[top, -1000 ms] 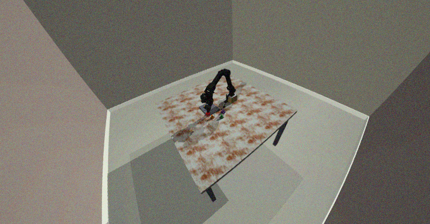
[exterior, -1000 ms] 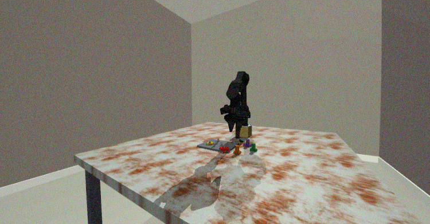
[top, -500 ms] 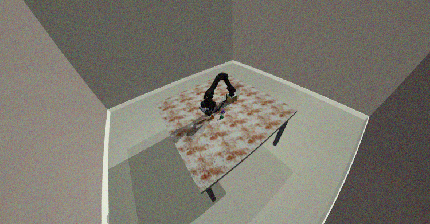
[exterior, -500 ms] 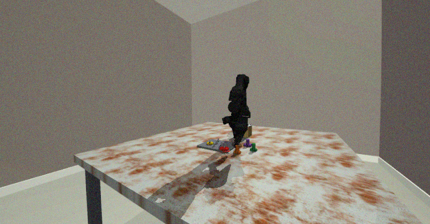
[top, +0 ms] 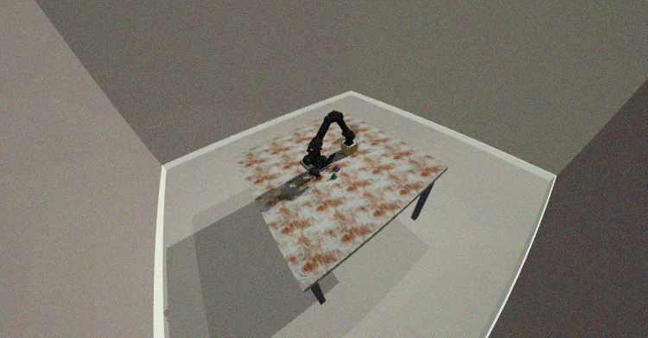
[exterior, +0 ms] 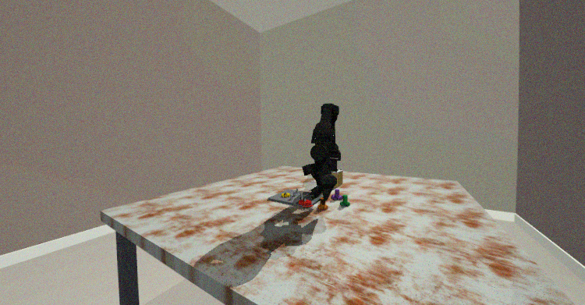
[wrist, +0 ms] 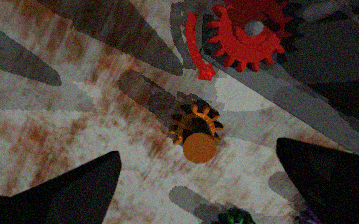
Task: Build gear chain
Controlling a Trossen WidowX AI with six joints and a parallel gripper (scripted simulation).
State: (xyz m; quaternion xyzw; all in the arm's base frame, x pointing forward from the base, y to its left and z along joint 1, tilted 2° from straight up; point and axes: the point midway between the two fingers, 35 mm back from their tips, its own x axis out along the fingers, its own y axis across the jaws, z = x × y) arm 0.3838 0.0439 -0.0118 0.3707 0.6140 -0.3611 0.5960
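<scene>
Now: the orange gear 3 cm below my gripper tip. Round my gripper tip: green gear (7 cm behind, 8 cm to the left, 3 cm below); red arrow (2 cm ahead, 5 cm to the right, 4 cm below); red gear (8 cm to the right, 3 cm below).
</scene>
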